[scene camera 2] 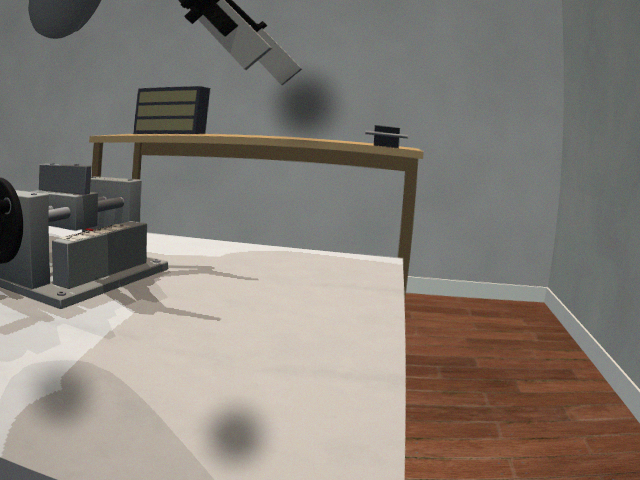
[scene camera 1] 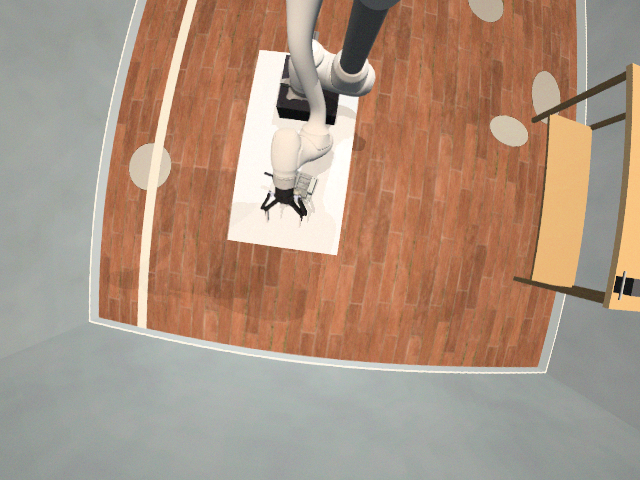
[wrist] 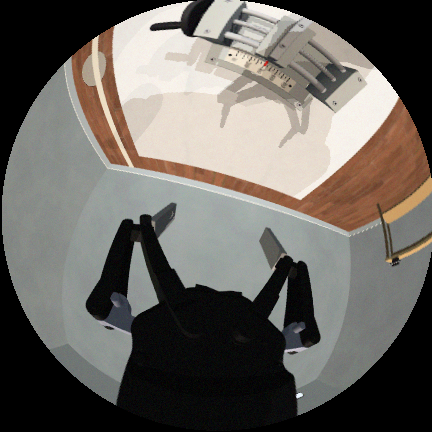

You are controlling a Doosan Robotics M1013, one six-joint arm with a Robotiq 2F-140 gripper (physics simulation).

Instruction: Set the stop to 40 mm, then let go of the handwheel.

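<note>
The stop is a grey block point(scene camera 2: 67, 204) point(wrist: 290, 42) on rods between two end plates. Its red pointer point(scene camera 2: 88, 229) point(wrist: 266, 63) stands near the middle of the scale strip point(wrist: 280, 80); the numerals are too blurred to read for certain. The black handwheel point(scene camera 2: 7, 222) point(wrist: 196, 19) is at the near end in the second scene view, partly cut off; its crank handle point(scene camera 1: 268, 174) point(wrist: 165, 26) sticks outward. My gripper point(scene camera 1: 284, 220) point(scene camera 2: 272, 64) point(wrist: 219, 223) is open and empty. It hangs above the table, apart from the handwheel, with its fingers pointing away from the device.
The device stands on a white table point(scene camera 1: 248, 227) point(scene camera 2: 310, 335) point(wrist: 190, 135). The arm's black base box point(scene camera 1: 307, 108) stands on the same table. A wooden table point(scene camera 2: 258, 140) beyond holds a drawer box point(scene camera 2: 165, 111) and a small black block point(scene camera 1: 624, 285) point(scene camera 2: 386, 138) with a rod.
</note>
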